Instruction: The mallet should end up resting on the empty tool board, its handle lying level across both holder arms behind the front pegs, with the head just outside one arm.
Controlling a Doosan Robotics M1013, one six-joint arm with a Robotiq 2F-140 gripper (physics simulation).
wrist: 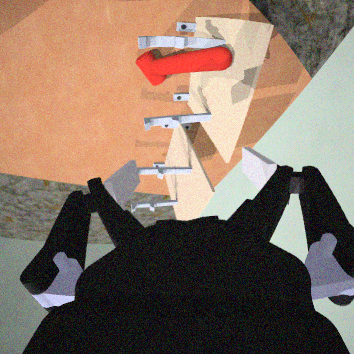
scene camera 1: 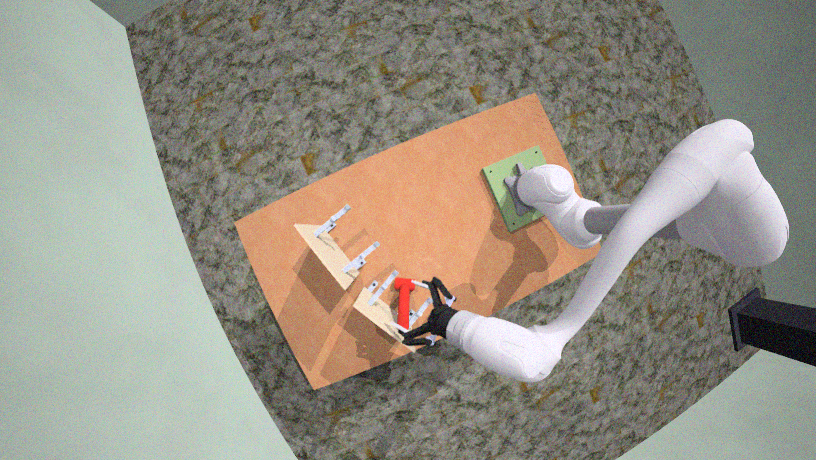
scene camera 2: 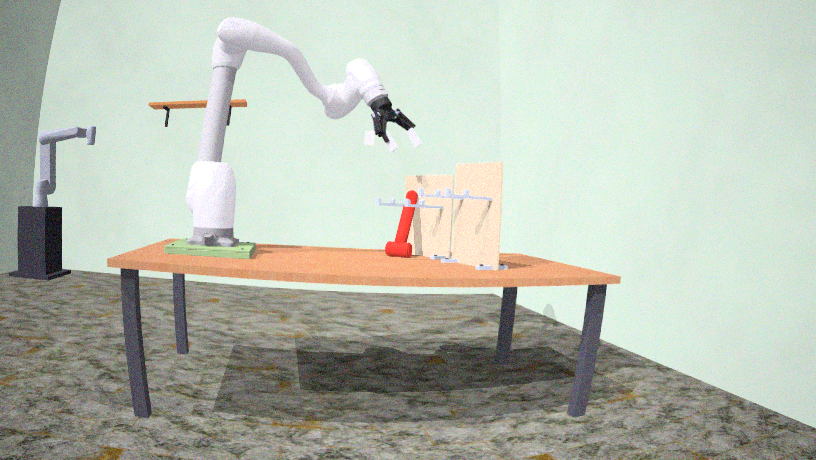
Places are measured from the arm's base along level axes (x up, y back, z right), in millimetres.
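Pixels of known places: gripper, between the fingertips: (wrist: 188, 164) (scene camera 1: 404, 303) (scene camera 2: 406, 147); arm's base, origin of its link: (scene camera 1: 527, 190) (scene camera 2: 212, 243).
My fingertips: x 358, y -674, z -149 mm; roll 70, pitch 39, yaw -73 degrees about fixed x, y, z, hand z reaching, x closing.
Note:
For each thing: its middle in the pictures, then the offset to it from my fingertips. Level surfaces: height alone.
- red mallet, middle of its body: (wrist: 177, 63) (scene camera 2: 405, 222) (scene camera 1: 403, 303) dz -70, dx -266, dy -22 mm
- pale board, middle of its body: (wrist: 189, 78) (scene camera 2: 415, 215) (scene camera 1: 395, 305) dz -56, dx -237, dy -53 mm
- empty tool board, middle of its body: (scene camera 2: 462, 213) (wrist: 164, 176) (scene camera 1: 342, 243) dz +239, dx -220, dy -143 mm
- orange table, height of its surface: dx -385 mm
The red mallet (scene camera 1: 404, 305) (scene camera 2: 406, 224) (wrist: 192, 61) stands tilted, its head low at the table top and its handle pointing up between the holder arms of one pale board (scene camera 1: 374, 313) (scene camera 2: 435, 231) (wrist: 242, 52). What its handle end touches is unclear. The empty tool board (scene camera 1: 330, 253) (scene camera 2: 478, 231) (wrist: 192, 195) stands upright beside it; its two holder arms, one the upper arm (scene camera 1: 332, 221) in scene view 1 and the other the lower arm (scene camera 1: 361, 258), point towards the robot's base. My gripper (scene camera 1: 412, 305) (scene camera 2: 402, 137) (wrist: 188, 164) is wide open and empty, high above the mallet and boards.
The boards stand on the orange table (scene camera 1: 428, 165) (scene camera 2: 320, 265) (wrist: 65, 100). The robot base sits on a green plate (scene camera 1: 496, 178) (scene camera 2: 171, 249). A wall shelf (scene camera 2: 188, 104) and a black pedestal (scene camera 2: 40, 240) with a grey arm are in the background.

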